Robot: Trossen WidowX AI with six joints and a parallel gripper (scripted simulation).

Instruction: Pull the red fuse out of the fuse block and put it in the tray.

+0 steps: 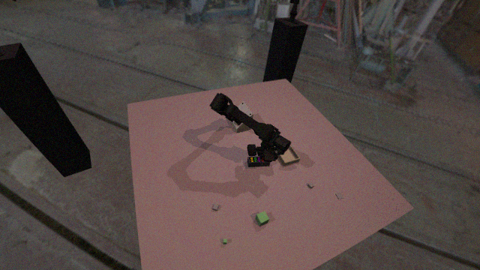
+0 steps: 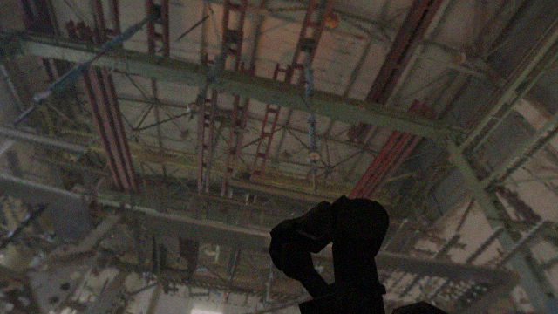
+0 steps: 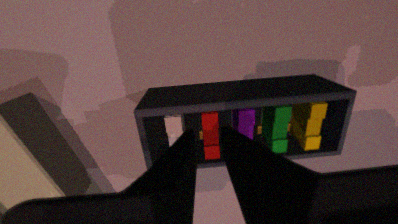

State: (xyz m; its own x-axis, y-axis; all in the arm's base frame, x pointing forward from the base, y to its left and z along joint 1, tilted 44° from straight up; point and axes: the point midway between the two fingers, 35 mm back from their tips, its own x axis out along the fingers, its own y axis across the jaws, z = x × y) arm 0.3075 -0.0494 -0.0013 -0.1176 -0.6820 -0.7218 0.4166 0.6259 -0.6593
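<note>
Right now my gripper tip is 2 cm to the right of the white fuse, 1 cm short of it and 1 cm above it. Also, from my gripper tip: green fuse: 4 cm to the right, 2 cm behind, 1 cm below; red fuse: 1 cm below; purple fuse: 2 cm to the right, 1 cm below, 1 cm behind.
</note>
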